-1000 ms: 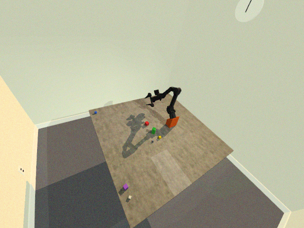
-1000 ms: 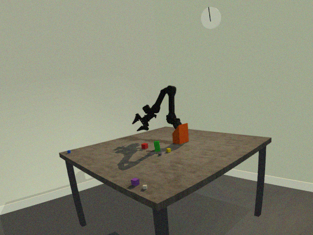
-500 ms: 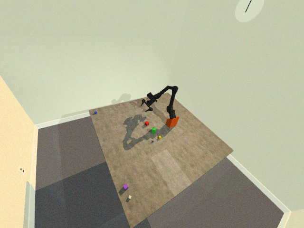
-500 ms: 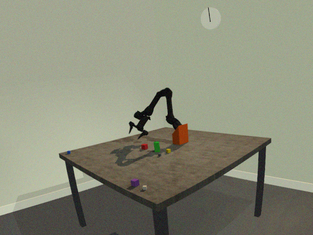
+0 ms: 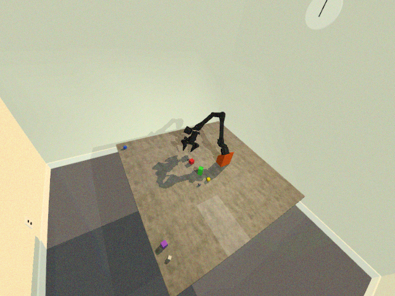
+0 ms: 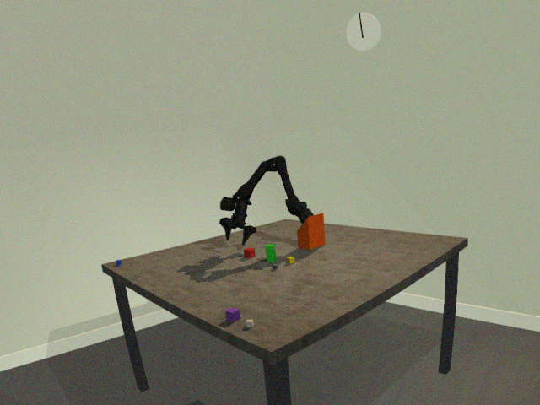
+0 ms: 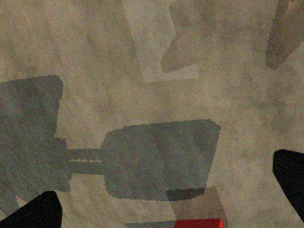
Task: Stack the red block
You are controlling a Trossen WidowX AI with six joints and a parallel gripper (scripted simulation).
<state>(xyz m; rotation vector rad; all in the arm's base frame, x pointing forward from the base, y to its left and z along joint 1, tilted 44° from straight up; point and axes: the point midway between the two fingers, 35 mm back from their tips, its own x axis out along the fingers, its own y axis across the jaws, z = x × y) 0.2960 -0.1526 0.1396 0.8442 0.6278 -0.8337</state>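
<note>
My gripper tip is 11 cm to the right of the red block, 3 cm above it and 1 cm past it. The rest, counted from my gripper tip: purple block (70 cm to the left, 41 cm ahead, 4 cm below); then yellow block (34 cm to the left, 7 cm behind, 4 cm below); then blue block (54 cm ahead, 25 cm to the right, 4 cm below).
</note>
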